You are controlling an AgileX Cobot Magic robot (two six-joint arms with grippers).
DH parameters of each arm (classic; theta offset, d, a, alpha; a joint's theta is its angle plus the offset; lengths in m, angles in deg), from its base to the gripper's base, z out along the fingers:
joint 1: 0 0.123 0 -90
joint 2: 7.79 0 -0.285 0
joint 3: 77.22 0 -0.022 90
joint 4: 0 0.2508 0 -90
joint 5: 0 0 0.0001 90
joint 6: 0 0.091 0 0
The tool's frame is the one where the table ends.
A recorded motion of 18 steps. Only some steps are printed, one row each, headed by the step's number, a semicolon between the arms.
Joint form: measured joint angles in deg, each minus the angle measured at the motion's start. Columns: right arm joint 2, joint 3, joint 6, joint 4, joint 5, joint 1; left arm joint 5, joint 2, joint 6, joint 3, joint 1, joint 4.
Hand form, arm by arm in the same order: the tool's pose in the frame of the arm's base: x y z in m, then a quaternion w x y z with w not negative. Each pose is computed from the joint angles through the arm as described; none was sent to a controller.
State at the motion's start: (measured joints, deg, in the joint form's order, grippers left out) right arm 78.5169 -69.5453 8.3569 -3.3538 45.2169 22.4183; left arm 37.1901 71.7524 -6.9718 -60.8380 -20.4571 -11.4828
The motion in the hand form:
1: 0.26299 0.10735 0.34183 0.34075 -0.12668 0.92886 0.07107; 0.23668 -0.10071 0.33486 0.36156 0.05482 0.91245 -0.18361
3: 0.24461 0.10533 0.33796 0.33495 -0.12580 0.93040 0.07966; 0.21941 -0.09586 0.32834 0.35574 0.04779 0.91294 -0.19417
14: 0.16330 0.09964 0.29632 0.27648 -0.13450 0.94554 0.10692; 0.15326 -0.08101 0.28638 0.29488 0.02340 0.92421 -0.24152
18: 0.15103 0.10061 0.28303 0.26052 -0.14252 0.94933 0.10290; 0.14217 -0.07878 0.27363 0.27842 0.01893 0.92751 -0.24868
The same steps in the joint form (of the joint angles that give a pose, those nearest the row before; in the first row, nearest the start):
1: -1.72 1.82 0.38 0.27 0.06 0.49; -0.21 -1.93 -0.01 2.24 -0.01 -0.75
3: -5.21 5.59 1.31 0.77 0.21 1.51; -0.36 -5.56 0.03 6.34 -0.02 -2.35
14: -19.33 23.53 8.65 1.09 2.17 9.77; 2.31 -18.75 1.60 22.57 -0.02 -11.11
18: -20.76 26.95 11.21 -0.22 2.23 12.57; 2.59 -20.75 2.27 26.10 0.01 -12.98

